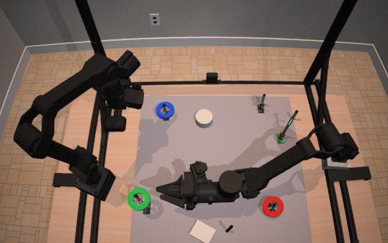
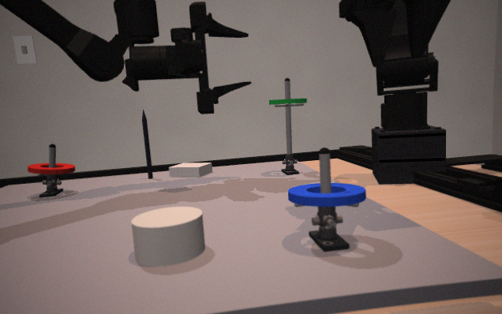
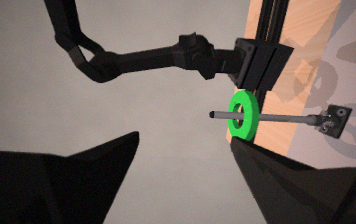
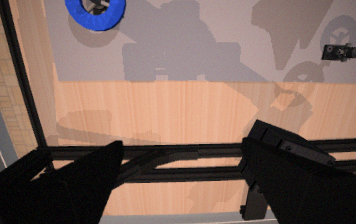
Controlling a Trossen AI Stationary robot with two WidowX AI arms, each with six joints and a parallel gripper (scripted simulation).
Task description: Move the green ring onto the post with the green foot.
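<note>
My left hand is 10 mm past the green ring, 100 mm to the left of it and 80 mm above it. The rest, counted from my left hand: blue ring: 370 mm behind, 10 mm to the right, 170 mm below; then white block: 90 mm ahead, 80 mm to the left, 210 mm below; then black rod: 100 mm ahead, 170 mm to the left, 120 mm below.
</note>
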